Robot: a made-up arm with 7 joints. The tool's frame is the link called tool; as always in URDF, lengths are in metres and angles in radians.
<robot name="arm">
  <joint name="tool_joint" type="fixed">
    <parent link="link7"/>
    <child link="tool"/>
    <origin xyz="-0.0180 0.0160 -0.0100"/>
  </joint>
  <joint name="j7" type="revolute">
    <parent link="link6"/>
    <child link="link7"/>
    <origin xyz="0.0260 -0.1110 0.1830"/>
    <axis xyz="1 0 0"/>
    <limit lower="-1.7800" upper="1.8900" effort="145" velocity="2.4"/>
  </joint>
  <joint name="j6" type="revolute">
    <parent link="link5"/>
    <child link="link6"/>
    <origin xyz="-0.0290 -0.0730 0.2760"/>
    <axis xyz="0 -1 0"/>
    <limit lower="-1.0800" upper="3.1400" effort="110" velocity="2.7"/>
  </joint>
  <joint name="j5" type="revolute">
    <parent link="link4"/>
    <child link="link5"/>
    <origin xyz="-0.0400 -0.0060 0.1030"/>
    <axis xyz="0 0 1"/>
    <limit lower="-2.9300" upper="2.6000" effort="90" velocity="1.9"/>
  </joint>
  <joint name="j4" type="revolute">
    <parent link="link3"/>
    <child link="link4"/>
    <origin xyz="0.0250 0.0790 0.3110"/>
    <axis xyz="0 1 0"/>
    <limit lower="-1.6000" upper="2.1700" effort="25" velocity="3.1"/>
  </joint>
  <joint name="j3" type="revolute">
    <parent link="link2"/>
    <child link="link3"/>
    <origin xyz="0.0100 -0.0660 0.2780"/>
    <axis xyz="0 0 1"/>
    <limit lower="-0.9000" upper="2.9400" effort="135" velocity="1.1"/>
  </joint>
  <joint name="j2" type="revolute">
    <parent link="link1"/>
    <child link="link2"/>
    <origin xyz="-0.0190 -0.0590 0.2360"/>
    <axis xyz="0 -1 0"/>
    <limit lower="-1.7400" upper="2.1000" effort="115" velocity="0.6"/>
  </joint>
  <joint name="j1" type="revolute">
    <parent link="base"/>
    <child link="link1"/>
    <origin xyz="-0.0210 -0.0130 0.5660"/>
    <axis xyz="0 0 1"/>
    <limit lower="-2.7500" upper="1.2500" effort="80" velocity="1.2"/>
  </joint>
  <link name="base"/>
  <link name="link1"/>
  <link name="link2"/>
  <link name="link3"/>
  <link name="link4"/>
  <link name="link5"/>
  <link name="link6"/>
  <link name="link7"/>
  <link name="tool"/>
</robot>
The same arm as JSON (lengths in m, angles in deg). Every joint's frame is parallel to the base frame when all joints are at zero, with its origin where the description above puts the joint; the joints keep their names.
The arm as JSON. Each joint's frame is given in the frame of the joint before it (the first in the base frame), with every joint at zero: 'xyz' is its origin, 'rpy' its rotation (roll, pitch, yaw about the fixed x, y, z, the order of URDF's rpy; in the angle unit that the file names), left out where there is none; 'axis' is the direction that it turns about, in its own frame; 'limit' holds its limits. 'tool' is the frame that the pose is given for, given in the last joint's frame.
{"units": {"length": "m", "angle": "deg"}, "joints": [
  {"name": "j1", "type": "revolute", "origin": {"xyz": [-0.021, -0.013, 0.566]}, "axis": "+z", "limit": {"lower": -157.56, "upper": 71.62}},
  {"name": "j2", "type": "revolute", "origin": {"xyz": [-0.019, -0.059, 0.236]}, "axis": "-y", "limit": {"lower": -99.69, "upper": 120.32}},
  {"name": "j3", "type": "revolute", "origin": {"xyz": [0.01, -0.066, 0.278]}, "axis": "+z", "limit": {"lower": -51.57, "upper": 168.45}},
  {"name": "j4", "type": "revolute", "origin": {"xyz": [0.025, 0.079, 0.311]}, "axis": "+y", "limit": {"lower": -91.67, "upper": 124.33}},
  {"name": "j5", "type": "revolute", "origin": {"xyz": [-0.04, -0.006, 0.103]}, "axis": "+z", "limit": {"lower": -167.88, "upper": 148.97}},
  {"name": "j6", "type": "revolute", "origin": {"xyz": [-0.029, -0.073, 0.276]}, "axis": "-y", "limit": {"lower": -61.88, "upper": 179.91}},
  {"name": "j7", "type": "revolute", "origin": {"xyz": [0.026, -0.111, 0.183]}, "axis": "+x", "limit": {"lower": -101.99, "upper": 108.29}}
], "tool": {"origin": {"xyz": [-0.018, 0.016, -0.01]}}}

